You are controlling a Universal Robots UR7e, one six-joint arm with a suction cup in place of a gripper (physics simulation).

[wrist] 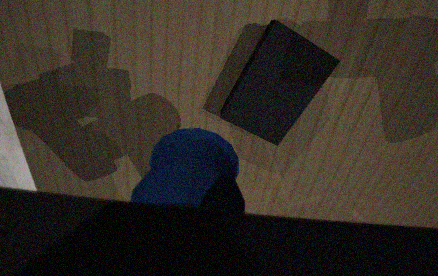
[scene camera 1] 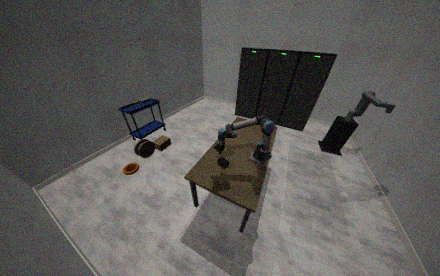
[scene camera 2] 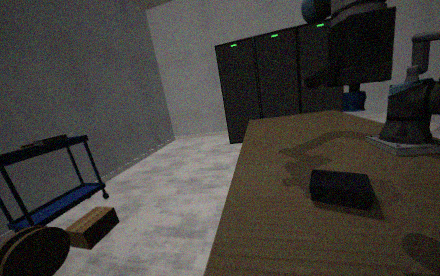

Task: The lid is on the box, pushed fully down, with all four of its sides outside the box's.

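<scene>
The dark lid sits level over the box on the wooden table, and the two look like one closed block. No gap or tilt shows, but it is too dark to tell the lid's rim from the box's walls, so whether all four sides are outside cannot be read. My gripper, a blue suction cup, is open and holds nothing. It hangs above the table, clear of the lid, and appears beside the block in the wrist view.
The arm's base stands on the table. On the floor are a blue trolley, a brown carton, a round drum and an orange ring. Black cabinets stand behind.
</scene>
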